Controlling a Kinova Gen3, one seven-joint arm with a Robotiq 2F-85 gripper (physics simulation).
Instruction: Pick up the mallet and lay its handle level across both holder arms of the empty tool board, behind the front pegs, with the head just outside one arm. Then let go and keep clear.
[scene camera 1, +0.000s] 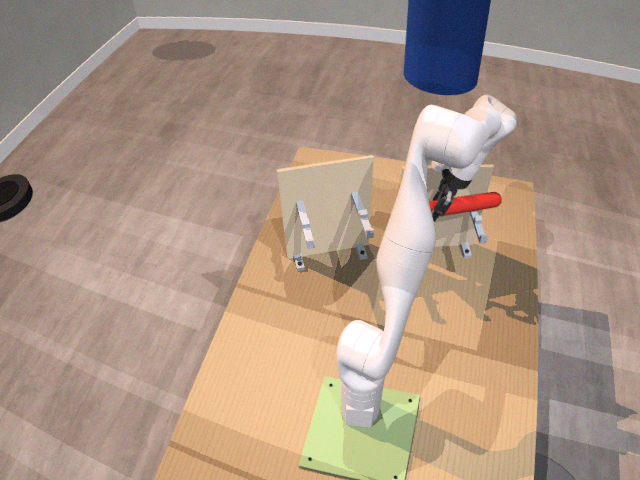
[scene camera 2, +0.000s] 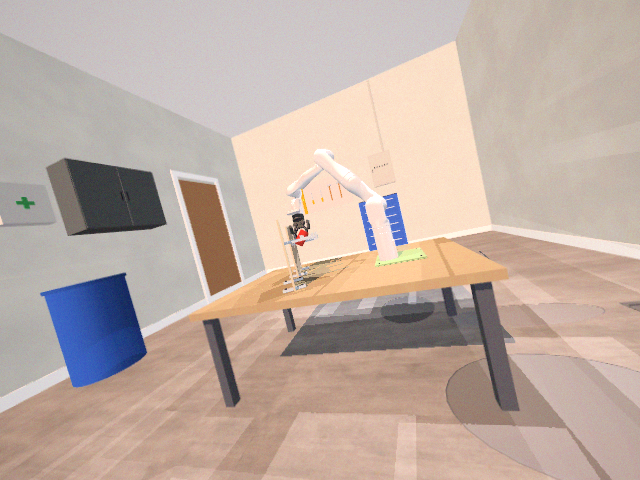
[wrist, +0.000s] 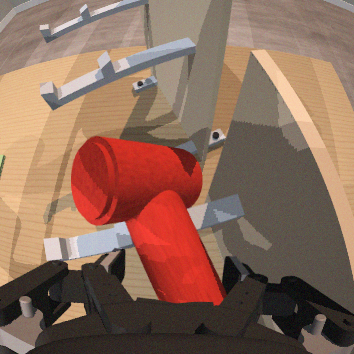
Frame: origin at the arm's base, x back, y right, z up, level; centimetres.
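Seen in the pictures: gripper, fingertip midpoint: (scene camera 1: 433, 210) (wrist: 174, 266); arm's base at its link origin: (scene camera 1: 360, 408) (scene camera 2: 388, 258).
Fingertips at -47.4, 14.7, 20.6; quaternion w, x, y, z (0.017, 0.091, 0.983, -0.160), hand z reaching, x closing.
Note:
Offsets run from my fingertips to a thing's top centre, as dx, dy, dz. "*": to the spot under its first point. Level surfaces: height alone.
The red mallet {-1.9, +4.9, +5.3} (scene camera 1: 472, 201) (scene camera 2: 301, 237) (wrist: 140, 175) lies with its handle across the grey holder arms of the right tool board (scene camera 1: 484, 178) (wrist: 281, 193). In the wrist view the handle rests on the near arm (wrist: 219, 212) and the head sits just beyond it. The handle's free end sticks out past the right arm (scene camera 1: 479, 230). My gripper (scene camera 1: 442, 204) (scene camera 2: 298, 227) (wrist: 174, 266) is open and straddles the handle, with a small gap on each side. The left tool board (scene camera 1: 325, 190) (wrist: 197, 70) stands beside it, and its arms (scene camera 1: 306, 224) (wrist: 116, 68) are bare.
Both boards stand at the far end of the wooden table {dz -21.7} (scene camera 1: 258, 361) (scene camera 2: 413, 273). My arm's base sits on a green plate (scene camera 1: 330, 439). A blue cylinder (scene camera 1: 445, 41) is behind the table. Small bracket feet {* +4.9, -35.8, -20.1} (scene camera 1: 299, 263) stand below the boards.

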